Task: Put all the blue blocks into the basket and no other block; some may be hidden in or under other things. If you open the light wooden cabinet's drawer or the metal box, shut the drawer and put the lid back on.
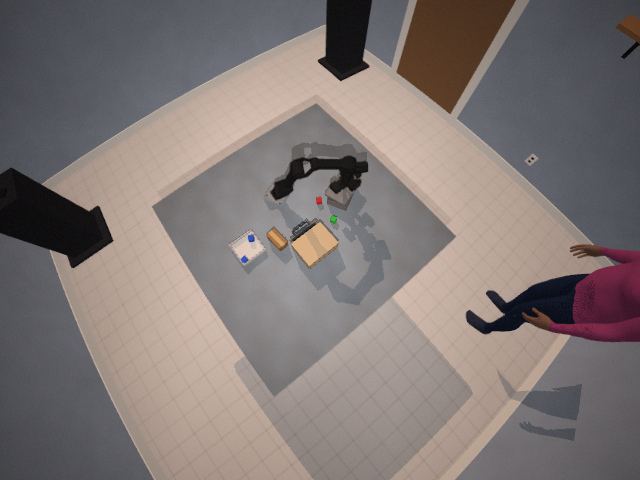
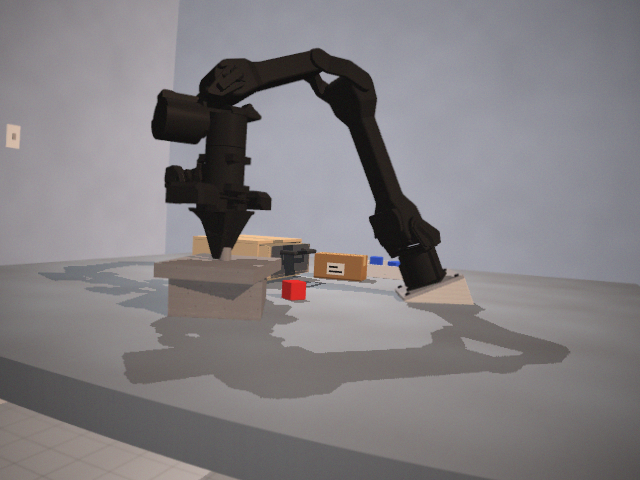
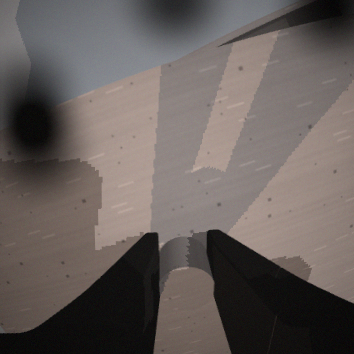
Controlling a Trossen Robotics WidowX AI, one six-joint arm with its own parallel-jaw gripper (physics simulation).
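Note:
The metal box (image 1: 337, 203) (image 2: 217, 299) stands below my gripper, with its lid (image 2: 170, 268) (image 3: 125, 150) on top, looking about level. My gripper (image 2: 221, 256) (image 3: 182, 242) points down and is shut on the lid's round knob (image 2: 226, 253) (image 3: 175, 255). The box's inside is hidden. The white basket (image 1: 248, 249) (image 2: 381, 272) holds two blue blocks, one blue block (image 1: 250, 238) and another blue block (image 1: 244, 259). The light wooden cabinet (image 1: 315, 244) (image 2: 232, 242) has a dark drawer front (image 2: 298, 259) with a handle; I cannot tell if it is fully shut.
A red block (image 1: 318, 200) (image 2: 293, 290) lies beside the metal box. A green block (image 1: 333, 219) lies between the metal box and the cabinet. An orange-brown box (image 1: 277, 238) (image 2: 341, 266) stands between the basket and the cabinet. The arm's base (image 2: 439, 291) is on the grey table.

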